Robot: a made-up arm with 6 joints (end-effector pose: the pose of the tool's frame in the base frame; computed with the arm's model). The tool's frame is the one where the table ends.
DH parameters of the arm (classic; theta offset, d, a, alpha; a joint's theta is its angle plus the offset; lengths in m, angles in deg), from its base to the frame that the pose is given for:
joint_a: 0 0.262 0 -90
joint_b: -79.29 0 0.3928 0
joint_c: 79.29 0 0.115 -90
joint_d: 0 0.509 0 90
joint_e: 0 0 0.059 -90
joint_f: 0 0.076 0 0
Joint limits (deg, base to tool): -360..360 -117.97..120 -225..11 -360..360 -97..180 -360..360
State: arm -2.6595 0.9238 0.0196 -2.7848 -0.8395 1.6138
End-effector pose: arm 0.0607 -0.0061 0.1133 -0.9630 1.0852 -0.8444
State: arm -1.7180 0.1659 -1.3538 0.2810 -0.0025 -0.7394
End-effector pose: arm -0.1251 -0.7320 0.5715 1.6204 -1.1816 0.6295
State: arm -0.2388 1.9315 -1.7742 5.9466 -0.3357 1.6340
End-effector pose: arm 0.4302 -0.0773 -0.5269 -2.1223 2.0681 -0.1222
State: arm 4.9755 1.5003 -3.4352 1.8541 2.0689 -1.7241
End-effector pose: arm 0.3039 -0.7776 0.5354 -1.5458 -1.3484 -2.1636
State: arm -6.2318 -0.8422 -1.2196 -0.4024 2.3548 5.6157
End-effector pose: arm 0.1879 -0.0278 0.8318 2.7903 0.6750 -0.5438
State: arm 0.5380 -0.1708 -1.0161 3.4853 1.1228 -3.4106
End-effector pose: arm 0.5367 0.3034 0.5760 -1.2615 0.0026 -2.5983
